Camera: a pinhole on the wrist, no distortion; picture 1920 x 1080 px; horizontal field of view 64.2 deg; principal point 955.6 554.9 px. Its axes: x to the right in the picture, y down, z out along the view. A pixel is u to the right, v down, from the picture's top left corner.
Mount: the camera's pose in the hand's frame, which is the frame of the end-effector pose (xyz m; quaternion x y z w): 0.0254 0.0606 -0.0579 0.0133 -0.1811 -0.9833 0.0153
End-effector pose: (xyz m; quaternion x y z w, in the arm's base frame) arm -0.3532 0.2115 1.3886 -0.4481 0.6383 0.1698 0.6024
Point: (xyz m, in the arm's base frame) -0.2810 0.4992 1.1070
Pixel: 379.4 624.3
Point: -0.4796 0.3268 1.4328
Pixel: outside the picture
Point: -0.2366 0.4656 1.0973
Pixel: 256.4 820.2
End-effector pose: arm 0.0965 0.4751 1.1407 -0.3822 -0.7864 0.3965 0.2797
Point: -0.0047 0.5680 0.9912
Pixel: 182.1 602.4
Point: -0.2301 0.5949 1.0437
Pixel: outside the picture
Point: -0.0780 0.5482 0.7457
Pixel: 620.6 248.2
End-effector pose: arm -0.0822 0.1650 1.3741 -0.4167 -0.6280 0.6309 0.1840
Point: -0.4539 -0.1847 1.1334
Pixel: 917.5 839.1
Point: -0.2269 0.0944 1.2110
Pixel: 566.4 730.5
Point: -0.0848 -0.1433 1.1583
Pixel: 1768.6 206.4
